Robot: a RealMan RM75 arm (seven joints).
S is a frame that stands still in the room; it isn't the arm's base.
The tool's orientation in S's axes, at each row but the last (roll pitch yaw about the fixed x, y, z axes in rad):
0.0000 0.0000 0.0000
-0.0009 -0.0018 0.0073
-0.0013 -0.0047 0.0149
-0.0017 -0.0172 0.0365
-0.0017 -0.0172 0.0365
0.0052 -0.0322 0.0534
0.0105 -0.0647 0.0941
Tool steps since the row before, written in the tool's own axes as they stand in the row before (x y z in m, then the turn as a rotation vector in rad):
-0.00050 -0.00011 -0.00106 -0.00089 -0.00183 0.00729
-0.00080 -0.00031 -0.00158 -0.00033 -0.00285 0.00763
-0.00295 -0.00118 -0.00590 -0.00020 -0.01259 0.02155
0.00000 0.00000 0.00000 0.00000 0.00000 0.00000
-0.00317 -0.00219 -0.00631 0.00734 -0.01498 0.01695
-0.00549 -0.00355 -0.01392 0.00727 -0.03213 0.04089
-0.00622 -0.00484 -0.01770 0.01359 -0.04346 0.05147
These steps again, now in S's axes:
-0.00050 -0.00011 -0.00106 -0.00089 -0.00183 0.00729
-0.00079 -0.00032 -0.00158 -0.00032 -0.00285 0.00763
-0.00290 -0.00123 -0.00591 -0.00011 -0.01257 0.02157
0.00000 0.00000 0.00000 0.00000 0.00000 0.00000
-0.00298 -0.00231 -0.00636 0.00759 -0.01468 0.01710
-0.00485 -0.00374 -0.01411 0.00767 -0.03198 0.04094
-0.00460 -0.00511 -0.01811 0.01435 -0.04284 0.05178

